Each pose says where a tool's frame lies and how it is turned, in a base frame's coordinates. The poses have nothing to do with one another.
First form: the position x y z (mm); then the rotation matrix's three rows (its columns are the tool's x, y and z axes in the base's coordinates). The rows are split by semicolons.
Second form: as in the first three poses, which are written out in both.
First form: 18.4, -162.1, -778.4; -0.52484, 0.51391, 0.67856; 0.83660, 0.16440, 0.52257; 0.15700, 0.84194, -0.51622
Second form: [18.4, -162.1, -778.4, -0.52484, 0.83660, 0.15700, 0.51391, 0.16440, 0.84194]
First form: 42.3, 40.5, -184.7; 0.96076, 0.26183, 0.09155; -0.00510, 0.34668, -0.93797; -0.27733, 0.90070, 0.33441
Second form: [42.3, 40.5, -184.7, 0.96076, -0.00510, -0.27733, 0.26183, 0.34668, 0.90070]
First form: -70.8, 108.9, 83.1; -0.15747, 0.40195, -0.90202; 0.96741, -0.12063, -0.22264; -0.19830, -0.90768, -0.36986
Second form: [-70.8, 108.9, 83.1, -0.15747, 0.96741, -0.19830, 0.40195, -0.12063, -0.90768]
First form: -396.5, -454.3, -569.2; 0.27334, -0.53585, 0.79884; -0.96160, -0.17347, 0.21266; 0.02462, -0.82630, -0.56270
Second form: [-396.5, -454.3, -569.2, 0.27334, -0.96160, 0.02462, -0.53585, -0.17347, -0.82630]
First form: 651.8, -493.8, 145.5; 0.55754, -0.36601, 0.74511; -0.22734, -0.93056, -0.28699; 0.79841, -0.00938, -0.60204
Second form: [651.8, -493.8, 145.5, 0.55754, -0.22734, 0.79841, -0.36601, -0.93056, -0.00938]
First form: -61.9, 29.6, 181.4; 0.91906, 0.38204, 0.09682; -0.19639, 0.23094, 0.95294; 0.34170, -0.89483, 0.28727
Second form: [-61.9, 29.6, 181.4, 0.91906, -0.19639, 0.34170, 0.38204, 0.23094, -0.89483]
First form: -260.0, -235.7, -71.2; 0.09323, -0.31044, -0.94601; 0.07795, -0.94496, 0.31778; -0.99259, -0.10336, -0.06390
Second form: [-260.0, -235.7, -71.2, 0.09323, 0.07795, -0.99259, -0.31044, -0.94496, -0.10336]
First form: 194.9, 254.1, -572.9; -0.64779, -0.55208, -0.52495; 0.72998, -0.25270, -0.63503; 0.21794, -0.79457, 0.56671
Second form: [194.9, 254.1, -572.9, -0.64779, 0.72998, 0.21794, -0.55208, -0.25270, -0.79457]
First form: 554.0, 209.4, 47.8; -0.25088, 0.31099, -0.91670; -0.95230, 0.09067, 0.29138; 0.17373, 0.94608, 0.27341
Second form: [554.0, 209.4, 47.8, -0.25088, -0.95230, 0.17373, 0.31099, 0.09067, 0.94608]
